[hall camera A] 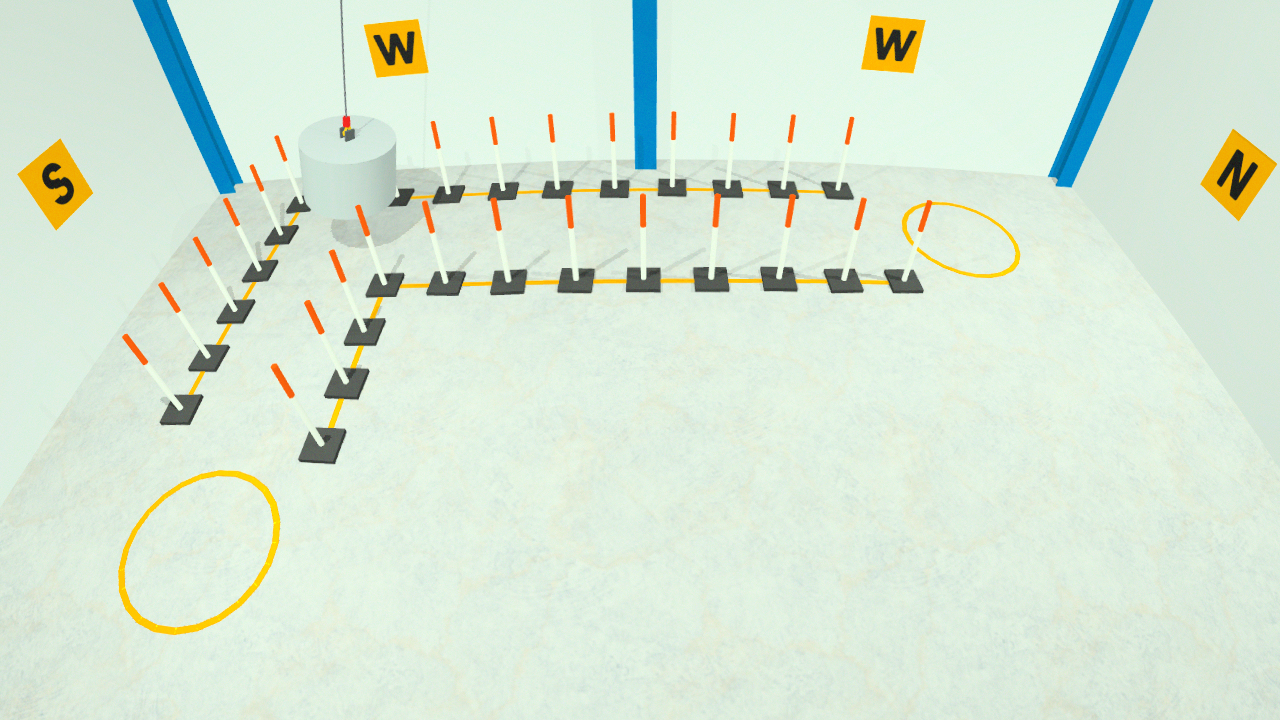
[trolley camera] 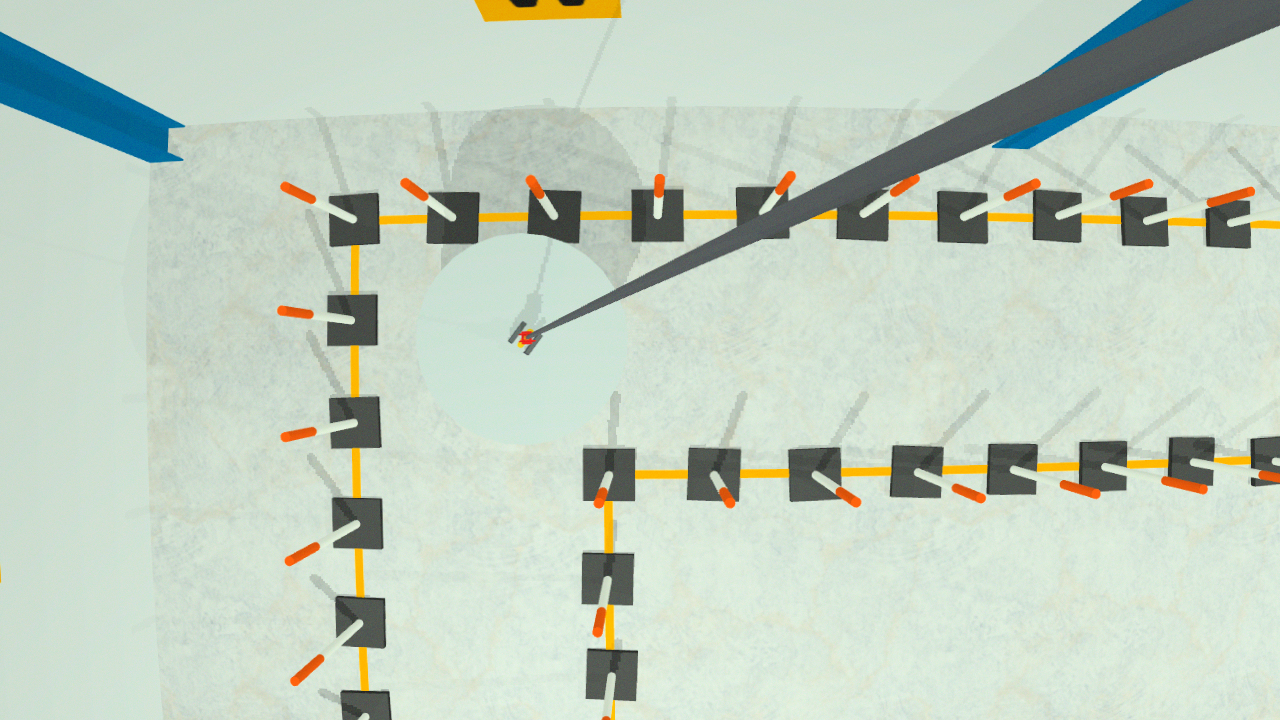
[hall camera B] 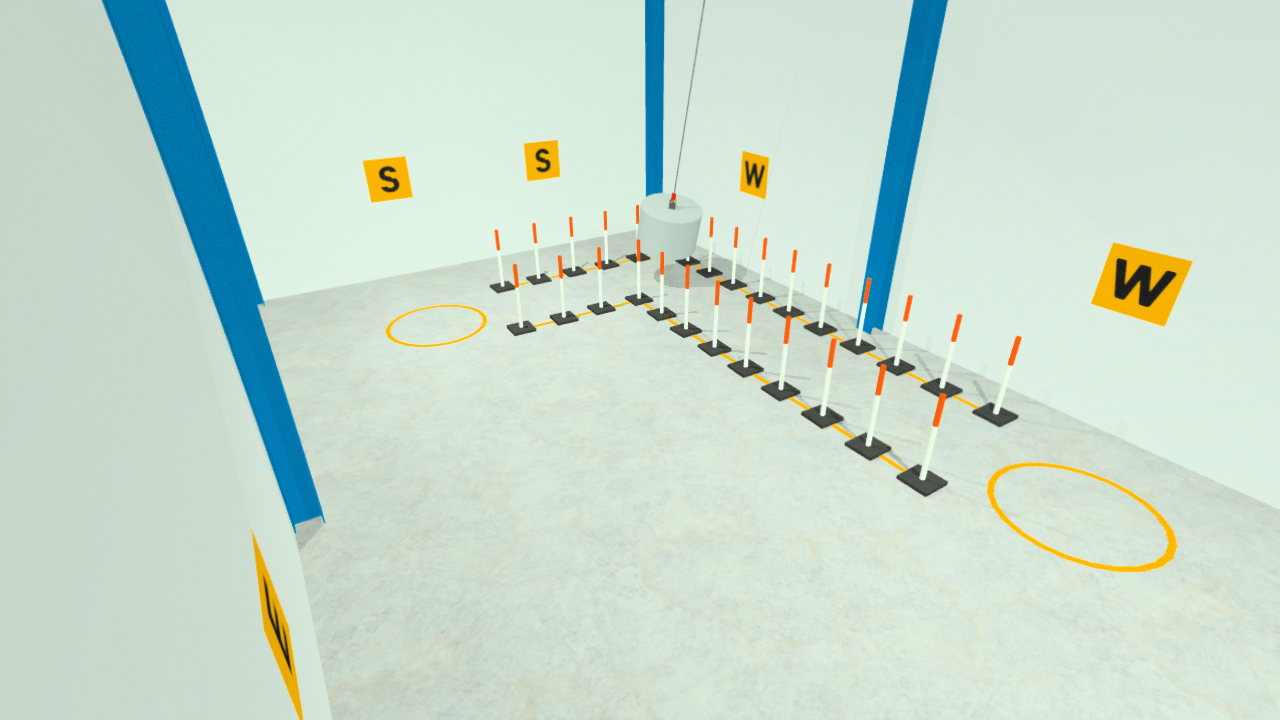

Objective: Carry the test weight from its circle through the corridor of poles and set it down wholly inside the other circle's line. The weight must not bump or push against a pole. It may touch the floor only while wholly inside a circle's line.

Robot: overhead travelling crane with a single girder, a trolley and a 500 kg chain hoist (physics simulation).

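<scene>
The test weight (hall camera A: pixel 347 179) (hall camera B: pixel 669 234) (trolley camera: pixel 474 385), a pale grey cylinder, hangs upright above the floor at the corridor's corner; its shadow lies below it. My gripper, the hook (hall camera A: pixel 347 131) (hall camera B: pixel 673 201) (trolley camera: pixel 526 338), is shut on its top fitting. In the trolley view the weight lies between the left pole row and the inner corner pole (trolley camera: pixel 608 474), and its upper edge comes close to the far row's bases. The near-left circle (hall camera A: pixel 174 631) (hall camera B: pixel 435 345) and the far-right circle (hall camera A: pixel 1018 255) (hall camera B: pixel 1118 568) are yellow outlines. The weight hides part of the far row in hall camera A.
Orange-tipped poles on black bases line both sides of the L-shaped corridor. The left arm's end poles (hall camera A: pixel 180 409) (hall camera A: pixel 322 445) stand beside the near-left circle. The west wall with a blue column (hall camera A: pixel 644 85) (hall camera B: pixel 899 170) stands behind the far row.
</scene>
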